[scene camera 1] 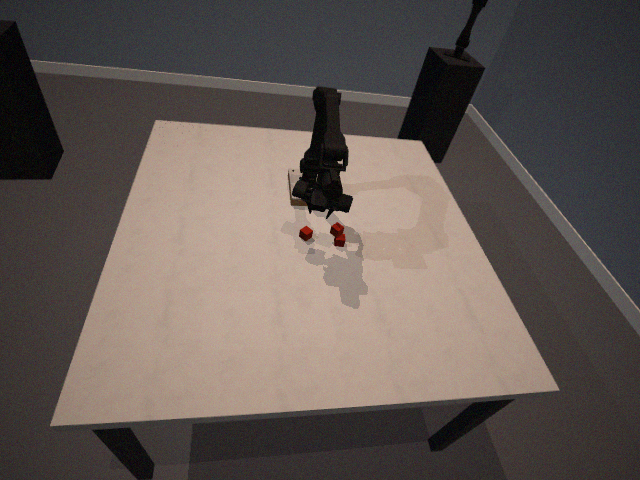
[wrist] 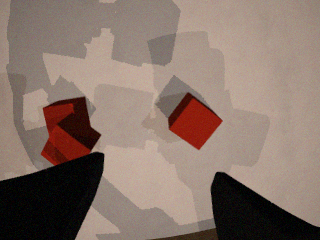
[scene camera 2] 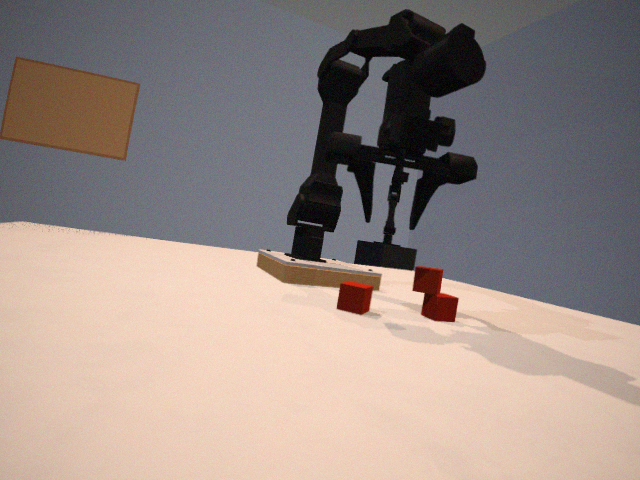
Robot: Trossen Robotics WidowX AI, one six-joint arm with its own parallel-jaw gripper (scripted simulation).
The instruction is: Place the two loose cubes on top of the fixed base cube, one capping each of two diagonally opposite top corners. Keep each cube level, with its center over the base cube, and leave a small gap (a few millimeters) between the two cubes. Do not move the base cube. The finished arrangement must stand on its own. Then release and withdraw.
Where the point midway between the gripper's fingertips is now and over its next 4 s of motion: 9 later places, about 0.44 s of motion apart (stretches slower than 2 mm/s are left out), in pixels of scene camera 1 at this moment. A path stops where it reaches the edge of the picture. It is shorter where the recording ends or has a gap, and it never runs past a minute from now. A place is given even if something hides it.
My gripper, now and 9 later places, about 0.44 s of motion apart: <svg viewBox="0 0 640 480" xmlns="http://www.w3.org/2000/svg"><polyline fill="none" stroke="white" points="318,215 310,212 307,224 307,229 306,233 306,232 307,226 309,216 313,212 323,215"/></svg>
